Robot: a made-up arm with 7 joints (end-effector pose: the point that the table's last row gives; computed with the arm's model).
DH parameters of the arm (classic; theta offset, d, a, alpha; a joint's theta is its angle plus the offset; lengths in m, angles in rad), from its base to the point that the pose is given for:
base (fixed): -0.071 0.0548 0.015 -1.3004
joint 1: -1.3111 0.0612 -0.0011 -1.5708
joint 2: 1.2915 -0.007 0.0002 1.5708
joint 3: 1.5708 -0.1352 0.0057 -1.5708
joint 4: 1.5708 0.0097 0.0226 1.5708
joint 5: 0 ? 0.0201 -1.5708
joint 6: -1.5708 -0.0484 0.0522 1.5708
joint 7: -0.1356 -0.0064 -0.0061 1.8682
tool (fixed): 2.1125 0.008 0 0
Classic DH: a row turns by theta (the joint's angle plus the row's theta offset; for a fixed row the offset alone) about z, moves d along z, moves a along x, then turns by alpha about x.
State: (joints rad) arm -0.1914 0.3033 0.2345 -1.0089 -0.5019 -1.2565 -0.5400
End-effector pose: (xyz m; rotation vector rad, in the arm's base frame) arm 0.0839 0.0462 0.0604 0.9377 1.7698 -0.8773
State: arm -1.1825 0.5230 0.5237 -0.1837 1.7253 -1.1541 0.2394
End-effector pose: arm 0.2414 0.1609 0.1176 -0.3732 1.5842 0.5567
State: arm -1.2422 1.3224 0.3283 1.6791 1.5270 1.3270 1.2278
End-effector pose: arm 0.0438 0.3325 -0.0059 -1.9514 -0.3911 1.4160
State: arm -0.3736 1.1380 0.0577 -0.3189 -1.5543 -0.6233 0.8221
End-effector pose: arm 0.1727 0.0946 0.0852 0.5953 -1.2680 2.5493
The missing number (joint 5, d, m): 0.1242
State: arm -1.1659 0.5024 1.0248 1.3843 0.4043 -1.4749 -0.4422
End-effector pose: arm 0.2612 0.1205 -0.0507 -0.4825 2.4391 -1.3051
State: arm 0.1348 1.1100 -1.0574 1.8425 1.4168 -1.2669 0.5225
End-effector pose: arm -0.0800 0.3211 0.0646 0.0011 -0.7892 -1.1057
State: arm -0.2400 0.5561 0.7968 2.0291 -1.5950 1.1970 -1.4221
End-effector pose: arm 0.0278 0.1417 -0.1871 -0.5591 0.5131 2.8748
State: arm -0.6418 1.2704 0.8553 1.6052 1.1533 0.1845 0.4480
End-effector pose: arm 0.0419 0.3326 -0.0890 2.9078 -0.9222 -0.4128
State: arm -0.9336 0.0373 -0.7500 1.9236 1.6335 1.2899 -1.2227
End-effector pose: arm 0.1674 0.1658 -0.1213 1.7692 -0.1582 -1.7167
